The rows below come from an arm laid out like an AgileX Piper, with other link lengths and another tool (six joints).
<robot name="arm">
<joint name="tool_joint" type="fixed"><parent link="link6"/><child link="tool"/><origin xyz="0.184 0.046 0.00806" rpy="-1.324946 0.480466 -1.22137"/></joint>
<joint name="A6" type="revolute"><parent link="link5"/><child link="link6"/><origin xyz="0.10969 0 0.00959" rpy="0 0 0"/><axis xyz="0.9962 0 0.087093"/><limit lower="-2.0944" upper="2.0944"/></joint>
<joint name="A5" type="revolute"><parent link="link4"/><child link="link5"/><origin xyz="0 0 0" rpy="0 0 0"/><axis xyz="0 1 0"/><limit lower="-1.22" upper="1.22"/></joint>
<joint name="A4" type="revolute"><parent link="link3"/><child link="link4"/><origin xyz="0.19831 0 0.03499" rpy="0 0 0"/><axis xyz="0.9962 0 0.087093"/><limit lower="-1.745" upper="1.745"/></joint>
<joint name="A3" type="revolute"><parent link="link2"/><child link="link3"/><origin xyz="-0.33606 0 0.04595" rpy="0 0 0"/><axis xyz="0 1 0"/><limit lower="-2.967" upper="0"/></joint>
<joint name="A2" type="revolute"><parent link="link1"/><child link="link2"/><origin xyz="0 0 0" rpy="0 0 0"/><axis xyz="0 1 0"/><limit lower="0" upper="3.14"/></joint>
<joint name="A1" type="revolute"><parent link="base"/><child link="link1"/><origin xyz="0 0 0.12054" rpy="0 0 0"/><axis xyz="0 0 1"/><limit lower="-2.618" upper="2.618"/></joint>
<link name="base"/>
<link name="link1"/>
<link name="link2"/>
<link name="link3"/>
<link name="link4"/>
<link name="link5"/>
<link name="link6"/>
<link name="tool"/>
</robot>
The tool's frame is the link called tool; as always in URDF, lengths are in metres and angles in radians.
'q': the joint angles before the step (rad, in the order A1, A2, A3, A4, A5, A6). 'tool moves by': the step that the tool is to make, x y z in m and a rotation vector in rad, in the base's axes. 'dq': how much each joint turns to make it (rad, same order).
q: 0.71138, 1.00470, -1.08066, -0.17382, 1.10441, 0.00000
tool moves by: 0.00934, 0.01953, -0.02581, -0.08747, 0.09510, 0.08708
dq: -0.03149, 0.15358, -0.03055, 0.06620, -0.01048, -0.13266
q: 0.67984, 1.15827, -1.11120, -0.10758, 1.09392, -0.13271
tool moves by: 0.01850, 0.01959, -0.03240, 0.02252, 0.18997, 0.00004
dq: -0.19527, 0.19462, -0.02831, 0.22115, -0.01853, -0.22587
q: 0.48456, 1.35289, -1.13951, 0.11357, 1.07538, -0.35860
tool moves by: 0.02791, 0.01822, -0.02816, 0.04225, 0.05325, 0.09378
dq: -0.09547, 0.15708, -0.00002, 0.15232, -0.08710, -0.25411
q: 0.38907, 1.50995, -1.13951, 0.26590, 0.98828, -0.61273
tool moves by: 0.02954, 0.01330, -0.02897, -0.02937, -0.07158, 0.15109
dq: 0.02710, 0.11262, 0.00000, 0.01306, -0.13443, -0.17562
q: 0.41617, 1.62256, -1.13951, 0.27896, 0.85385, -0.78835
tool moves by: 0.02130, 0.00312, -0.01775, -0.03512, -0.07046, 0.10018
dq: 0.01644, 0.05958, -0.00001, -0.01516, -0.09163, -0.10857
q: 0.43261, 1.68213, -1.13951, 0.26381, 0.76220, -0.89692
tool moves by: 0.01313, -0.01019, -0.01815, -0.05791, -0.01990, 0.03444
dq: -0.00001, 0.04779, -0.00039, -0.05686, -0.03945, -0.01777
